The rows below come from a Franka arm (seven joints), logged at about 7 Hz.
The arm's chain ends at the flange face. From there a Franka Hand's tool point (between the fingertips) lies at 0.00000 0.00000 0.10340 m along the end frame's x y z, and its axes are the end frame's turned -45 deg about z.
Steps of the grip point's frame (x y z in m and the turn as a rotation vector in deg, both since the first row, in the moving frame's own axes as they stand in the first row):
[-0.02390 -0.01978 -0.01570 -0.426 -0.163 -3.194]
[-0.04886 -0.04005 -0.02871 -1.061 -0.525 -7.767]
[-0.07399 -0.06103 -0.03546 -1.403 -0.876 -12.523]
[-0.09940 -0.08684 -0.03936 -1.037 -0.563 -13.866]
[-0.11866 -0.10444 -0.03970 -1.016 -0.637 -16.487]
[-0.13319 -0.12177 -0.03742 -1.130 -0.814 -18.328]
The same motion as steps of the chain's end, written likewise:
[-0.03124 0.00217 -0.01570 -0.416 0.186 -3.194]
[-0.06369 0.00426 -0.02869 -1.121 0.379 -7.767]
[-0.09646 0.00635 -0.03542 -1.611 0.373 -12.523]
[-0.13254 0.00693 -0.03934 -1.131 0.335 -13.866]
[-0.15853 0.00804 -0.03968 -1.169 0.268 -16.487]
[-0.18107 0.00570 -0.03739 -1.375 0.223 -18.328]

